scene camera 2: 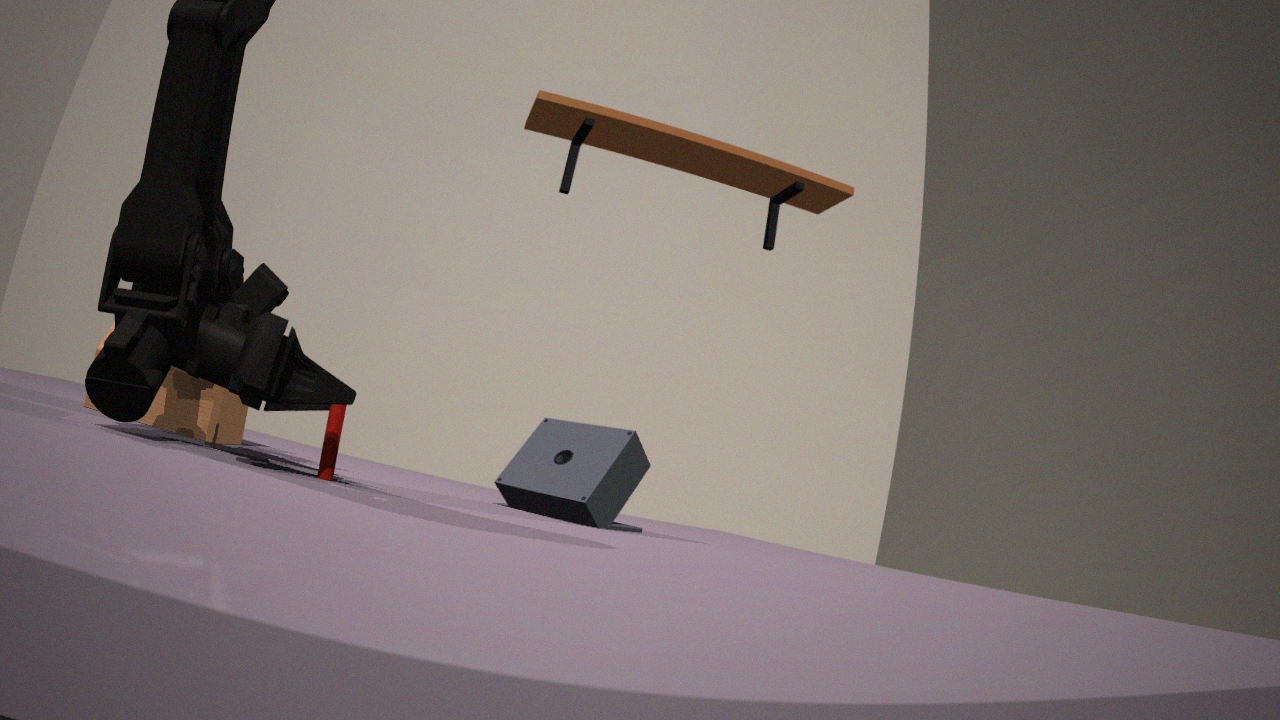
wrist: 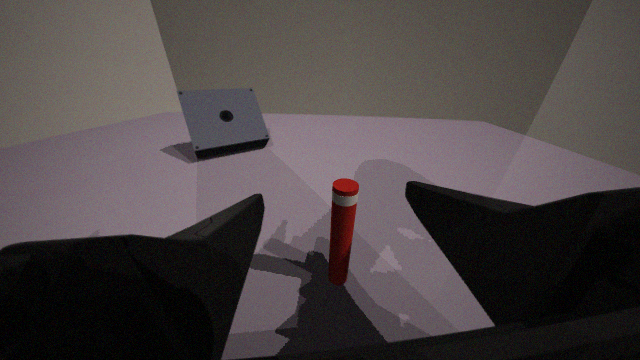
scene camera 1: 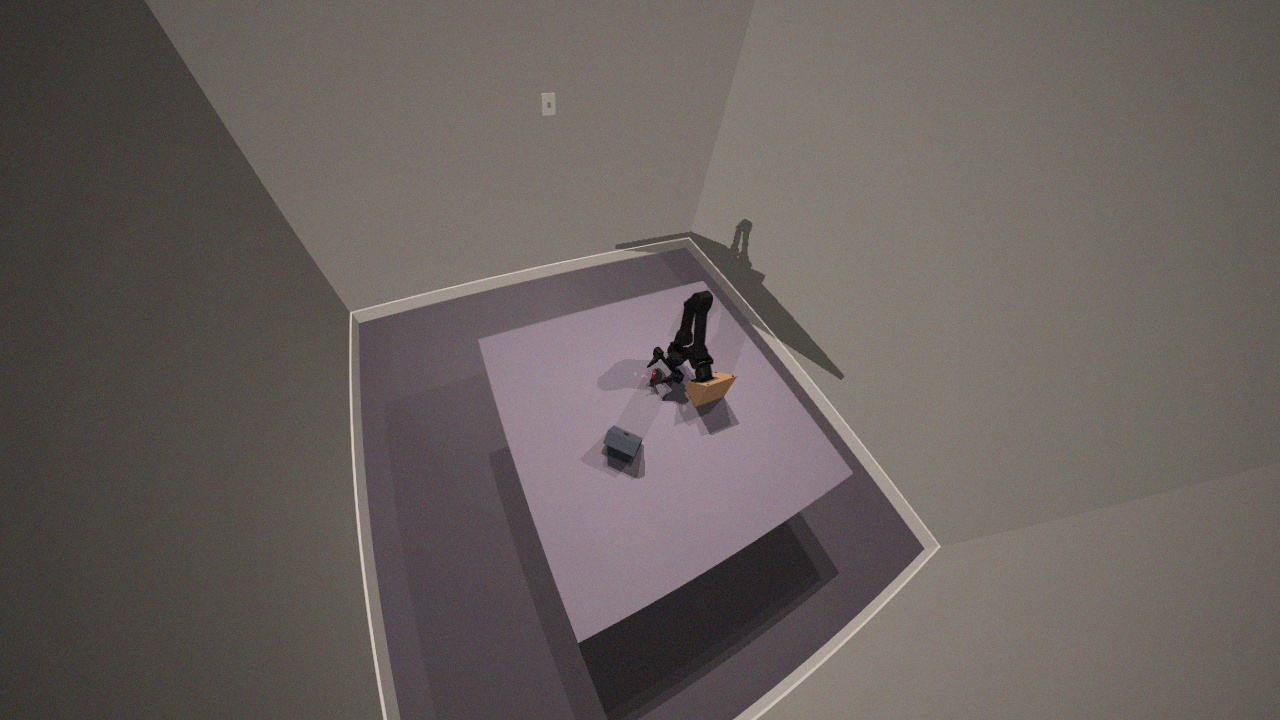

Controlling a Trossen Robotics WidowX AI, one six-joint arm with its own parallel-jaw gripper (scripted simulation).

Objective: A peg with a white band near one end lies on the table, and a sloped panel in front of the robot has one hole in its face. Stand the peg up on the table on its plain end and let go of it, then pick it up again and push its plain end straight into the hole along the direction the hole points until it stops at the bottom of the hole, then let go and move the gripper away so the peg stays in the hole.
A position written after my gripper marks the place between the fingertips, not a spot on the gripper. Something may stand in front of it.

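Observation:
Gripper state: my gripper point(scene camera 2: 348, 402), visible as well at point(wrist: 335, 194), is open and holds nothing. Also visible: a red peg point(scene camera 2: 334, 424), and a grey sloped panel point(scene camera 2: 607, 465), the panel appearing too at point(wrist: 201, 109) and point(scene camera 1: 629, 444).

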